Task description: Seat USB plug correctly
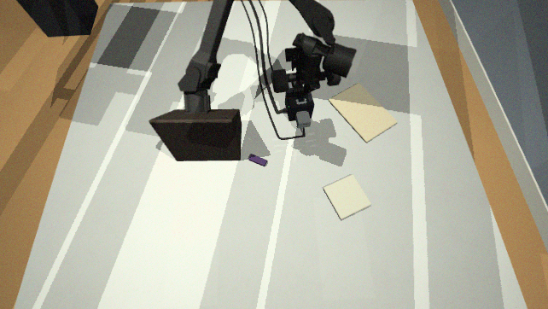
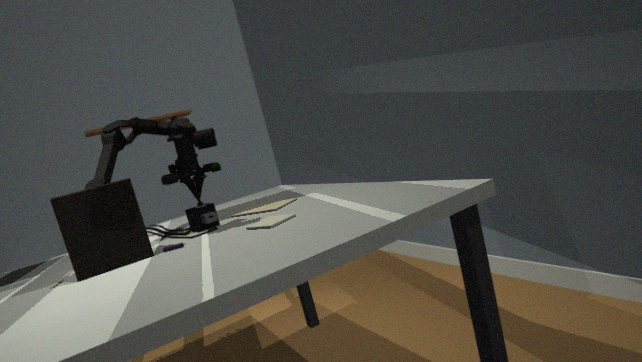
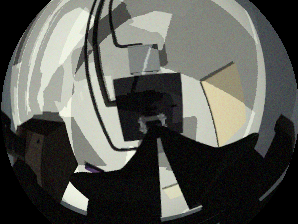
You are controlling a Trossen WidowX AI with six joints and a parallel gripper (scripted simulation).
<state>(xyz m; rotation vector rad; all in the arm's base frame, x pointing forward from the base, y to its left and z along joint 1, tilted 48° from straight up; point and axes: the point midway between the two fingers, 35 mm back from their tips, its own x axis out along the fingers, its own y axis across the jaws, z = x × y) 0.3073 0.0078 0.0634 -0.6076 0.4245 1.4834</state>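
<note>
The USB plug is 20 mm below my gripper tip. The rest, counted from my gripper tip: small purple stick 160 mm to the right, 150 mm behind, 100 mm below.
</note>
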